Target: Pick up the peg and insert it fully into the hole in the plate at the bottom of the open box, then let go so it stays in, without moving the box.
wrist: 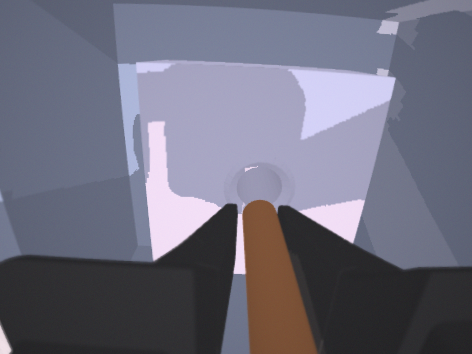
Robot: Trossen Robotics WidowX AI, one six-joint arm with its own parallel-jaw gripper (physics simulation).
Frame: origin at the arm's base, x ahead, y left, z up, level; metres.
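Seen in the pictures: gripper, fingertip midpoint: point(256, 215).
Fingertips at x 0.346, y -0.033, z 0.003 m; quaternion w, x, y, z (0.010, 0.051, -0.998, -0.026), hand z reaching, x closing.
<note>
A point is followed by its place in that frame.
The orange-brown peg point(276, 295) @(x 0.347, y -0.041, z 0.050 m) runs from the bottom edge of the wrist view up to the fingertips, leaning slightly. My gripper point(256, 215) @(x 0.346, y -0.033, z 0.003 m) is shut on the peg, with one black finger on each side. The pale plate point(220, 120) @(x 0.365, y -0.067, z -0.003 m) lies at the bottom of the open box point(250, 37) @(x 0.355, y -0.099, z -0.053 m). The round hole point(259, 184) @(x 0.342, y -0.034, z -0.024 m) with its ring-shaped rim shows just beyond the peg's far end, which overlaps the near edge of the hole in this view. The gap between the peg's end and the plate cannot be judged. The near part of the rim is hidden behind the peg and fingertips.
The box's grey-blue walls stand on the left, on the right and at the far side, around the gripper. Shadows and bright patches cross the plate. The near side of the plate is partly hidden by the black fingers.
</note>
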